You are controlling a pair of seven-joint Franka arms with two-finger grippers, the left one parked.
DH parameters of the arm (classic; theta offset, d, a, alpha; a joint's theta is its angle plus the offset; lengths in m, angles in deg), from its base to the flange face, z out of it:
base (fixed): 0 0 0 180
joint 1: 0 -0.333 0 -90
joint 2: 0 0 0 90
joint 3: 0 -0.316 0.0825 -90
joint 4: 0 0 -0.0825 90
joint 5: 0 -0.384 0 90
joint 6: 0 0 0.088 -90
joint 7: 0 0.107 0 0
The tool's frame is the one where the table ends.
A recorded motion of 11 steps. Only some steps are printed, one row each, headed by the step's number.
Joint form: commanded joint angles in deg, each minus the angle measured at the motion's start. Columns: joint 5, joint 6, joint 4, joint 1, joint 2, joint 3, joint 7.
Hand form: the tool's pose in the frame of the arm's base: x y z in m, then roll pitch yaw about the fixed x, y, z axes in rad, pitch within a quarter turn. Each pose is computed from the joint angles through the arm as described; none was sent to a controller.
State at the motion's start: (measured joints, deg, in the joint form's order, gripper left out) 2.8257 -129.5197 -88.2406 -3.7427 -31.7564 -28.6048 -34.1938
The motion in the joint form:
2: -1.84 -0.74 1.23 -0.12 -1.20 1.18 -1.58
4: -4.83 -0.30 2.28 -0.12 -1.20 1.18 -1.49
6: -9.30 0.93 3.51 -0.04 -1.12 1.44 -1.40
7: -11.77 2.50 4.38 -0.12 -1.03 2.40 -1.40
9: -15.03 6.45 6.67 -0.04 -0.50 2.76 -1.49
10: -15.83 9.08 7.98 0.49 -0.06 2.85 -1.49
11: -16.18 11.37 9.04 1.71 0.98 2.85 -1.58
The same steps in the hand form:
2: 0.6443 0.3197 0.3799 -3.0791 -0.3268 1.0720
4: 0.6470 0.3202 0.3881 -3.0395 -0.3559 1.0321
6: 0.6503 0.3181 0.3971 -2.9713 -0.3835 0.9700
7: 0.6541 0.3111 0.4006 -2.9323 -0.3831 0.9317
9: 0.6557 0.3077 0.4193 -2.8733 -0.3861 0.9010
10: 0.6575 0.3008 0.4312 -2.8545 -0.3794 0.8929
11: 0.6607 0.2865 0.4487 -2.8526 -0.3792 0.8835

